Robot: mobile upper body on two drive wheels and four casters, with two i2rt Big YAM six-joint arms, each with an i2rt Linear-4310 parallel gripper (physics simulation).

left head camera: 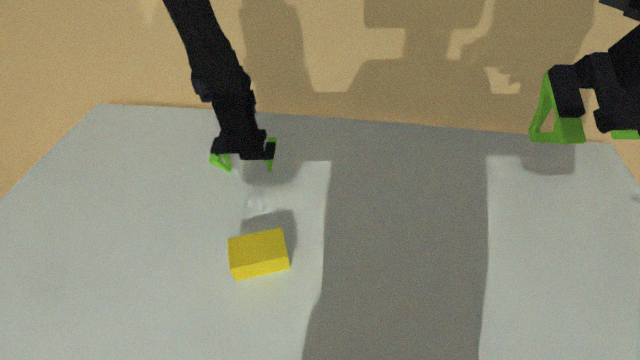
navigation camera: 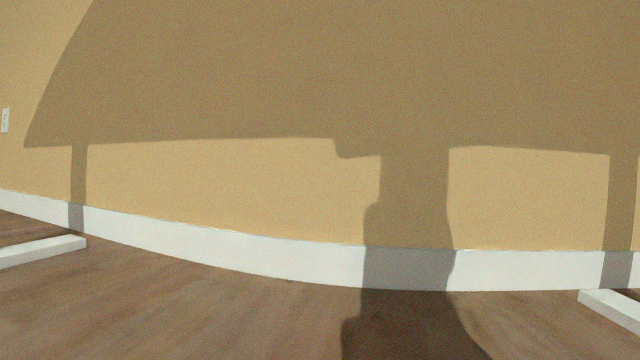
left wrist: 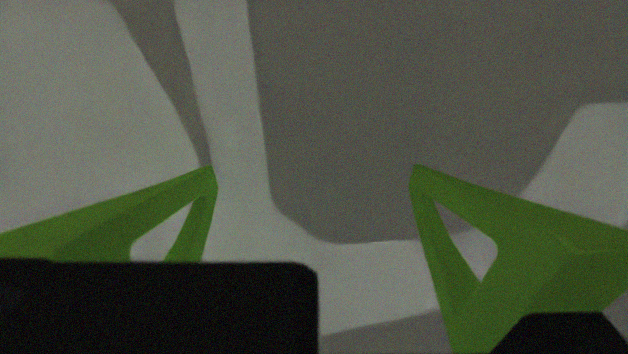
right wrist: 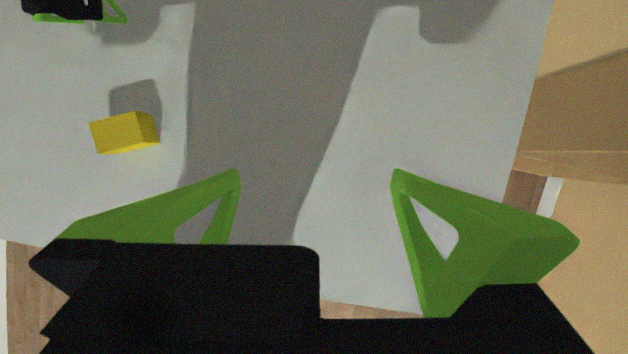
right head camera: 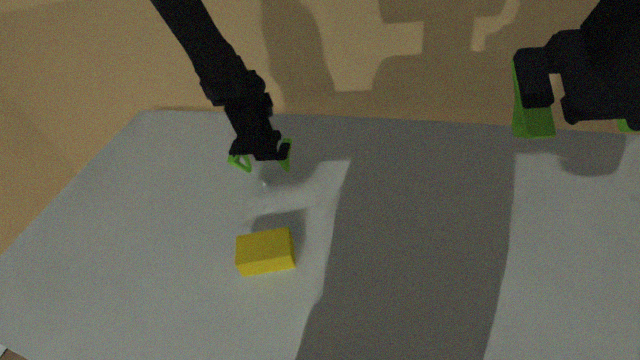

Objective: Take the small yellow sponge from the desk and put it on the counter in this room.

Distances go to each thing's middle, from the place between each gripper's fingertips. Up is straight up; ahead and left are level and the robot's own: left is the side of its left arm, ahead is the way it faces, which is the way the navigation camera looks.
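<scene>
The small yellow sponge (left head camera: 265,252) is 310 mm below my right hand, 390 mm to the left of it and 50 mm ahead of it. Counted from my left hand, the small yellow sponge is 240 mm behind, 50 mm to the right of it and 20 mm above it. Going by its middle, the small yellow sponge is nearer to my left hand than to my right hand.
</scene>
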